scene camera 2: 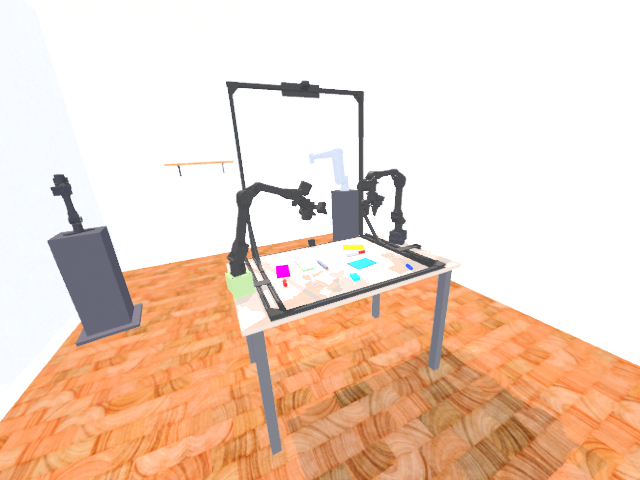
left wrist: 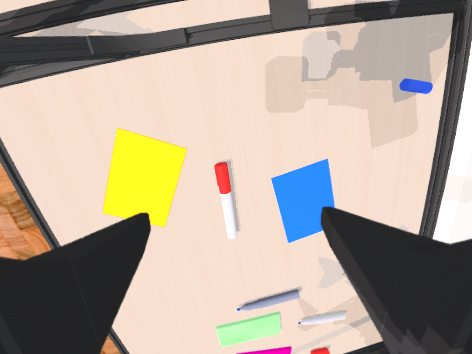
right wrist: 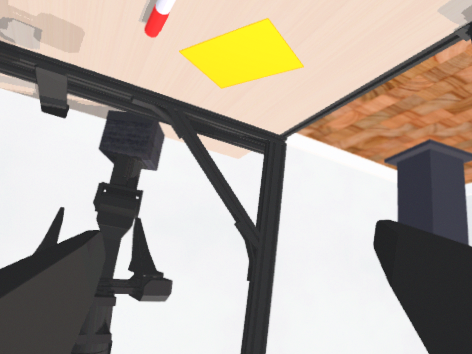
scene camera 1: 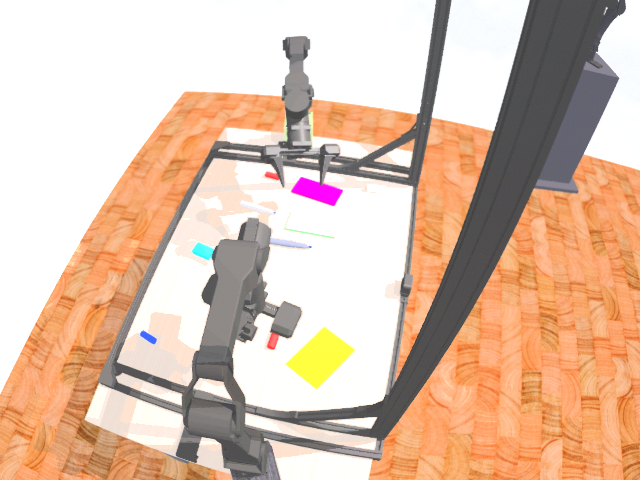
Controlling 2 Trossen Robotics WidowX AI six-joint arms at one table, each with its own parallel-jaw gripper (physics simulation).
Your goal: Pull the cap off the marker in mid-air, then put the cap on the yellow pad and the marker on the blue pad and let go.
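Places are measured from the left arm's base along level axes (x back, y down, z right), in metres.
Where they show: left gripper, fingertip midpoint: [scene camera 2: 370, 215] [left wrist: 236, 218] [right wrist: 102, 212]; right gripper, fingertip midpoint: [scene camera 2: 321, 214] [right wrist: 240, 239] [scene camera 1: 302, 186]; left arm's base, origin of the base link: [scene camera 2: 398, 230] [right wrist: 129, 160] [scene camera 1: 251, 463]; right arm's base, origin of the base link: [scene camera 2: 238, 273].
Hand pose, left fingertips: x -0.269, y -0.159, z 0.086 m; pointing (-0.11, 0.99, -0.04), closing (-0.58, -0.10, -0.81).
Observation:
Each offset is from my left fingertips to the top centre of the thing.
A capped marker lies on the table: its red cap {dx -0.066, dy +0.228, dz +0.034 m} [scene camera 1: 272, 341] [scene camera 2: 361, 252] [left wrist: 223, 178] [right wrist: 156, 25] is on its white body {dx -0.106, dy +0.229, dz +0.057 m} [left wrist: 229, 217]. The yellow pad {dx +0.008, dy +0.246, dz +0.139 m} [scene camera 1: 320, 357] [scene camera 2: 353, 247] [left wrist: 144, 175] [right wrist: 242, 55] lies to one side of it, the blue pad {dx -0.210, dy +0.246, dz -0.053 m} [scene camera 2: 361, 263] [left wrist: 302, 200] to the other. The left arm hides the blue pad in scene camera 1. My left gripper [left wrist: 236, 218] is open and empty, high above the marker. My right gripper [scene camera 1: 302, 184] [right wrist: 240, 239] is open and empty, raised on the far side in scene camera 1, away from the marker.
A magenta pad {dx -0.554, dy +0.239, dz +0.278 m} [scene camera 1: 316, 191], a green pad {dx -0.419, dy +0.239, dz +0.228 m} [left wrist: 249, 329], a grey-blue pen {dx -0.363, dy +0.228, dz +0.139 m} [scene camera 1: 292, 243] [left wrist: 270, 300], a white pen {dx -0.526, dy +0.230, dz +0.080 m} [scene camera 1: 257, 207] [left wrist: 322, 318], a blue cylinder {dx -0.140, dy +0.226, dz -0.311 m} [scene camera 1: 148, 336] [left wrist: 416, 86] and a cyan block {dx -0.399, dy +0.232, dz -0.114 m} [scene camera 1: 202, 251] [scene camera 2: 355, 276] lie on the table. Dark rails edge it.

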